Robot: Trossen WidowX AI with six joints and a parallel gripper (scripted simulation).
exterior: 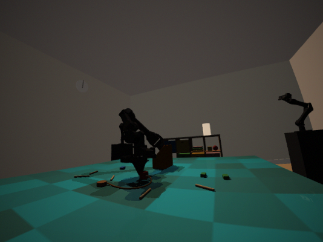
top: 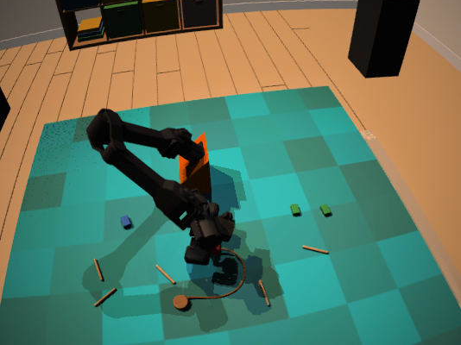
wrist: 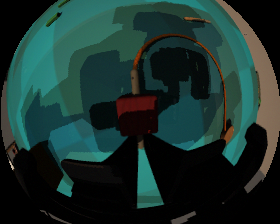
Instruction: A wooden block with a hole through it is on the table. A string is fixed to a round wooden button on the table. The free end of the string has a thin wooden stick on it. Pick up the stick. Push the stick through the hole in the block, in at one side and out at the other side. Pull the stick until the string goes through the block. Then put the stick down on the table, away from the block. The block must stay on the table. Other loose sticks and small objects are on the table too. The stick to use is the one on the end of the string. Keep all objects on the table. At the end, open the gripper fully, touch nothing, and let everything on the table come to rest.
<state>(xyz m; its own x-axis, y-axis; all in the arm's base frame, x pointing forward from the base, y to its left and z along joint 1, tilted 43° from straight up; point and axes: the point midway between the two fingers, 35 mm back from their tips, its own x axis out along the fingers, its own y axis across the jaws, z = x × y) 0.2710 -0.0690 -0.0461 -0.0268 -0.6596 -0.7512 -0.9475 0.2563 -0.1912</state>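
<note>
Now: the red cube 10 mm ahead of my gripper tip, 30 mm to the left of it and 10 mm above it. Round my gripper tip: blue cube (130 mm behind, 230 mm to the right); round wooden button (150 mm ahead, 90 mm to the right); green cube (60 mm behind, 380 mm to the left).
</note>
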